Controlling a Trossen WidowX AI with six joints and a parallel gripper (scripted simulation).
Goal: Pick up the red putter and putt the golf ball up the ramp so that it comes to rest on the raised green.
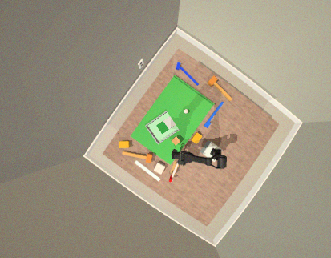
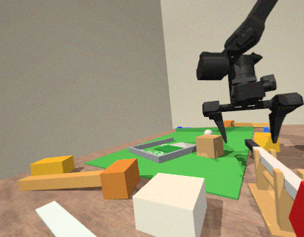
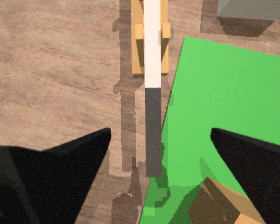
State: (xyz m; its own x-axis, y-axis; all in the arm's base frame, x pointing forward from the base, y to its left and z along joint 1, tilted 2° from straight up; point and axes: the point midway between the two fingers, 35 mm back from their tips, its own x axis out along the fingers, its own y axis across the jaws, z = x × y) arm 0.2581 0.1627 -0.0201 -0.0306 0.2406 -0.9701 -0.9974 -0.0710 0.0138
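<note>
The red putter is 11 cm to the left of my gripper tip, 2 cm behind it and 1 cm below it. Also, from my gripper tip: tan cube (11 cm to the right, 10 cm ahead, 3 cm below); cream cube (19 cm to the left, 12 cm ahead, 4 cm below); white bar (28 cm to the left, 21 cm ahead, 6 cm below).
</note>
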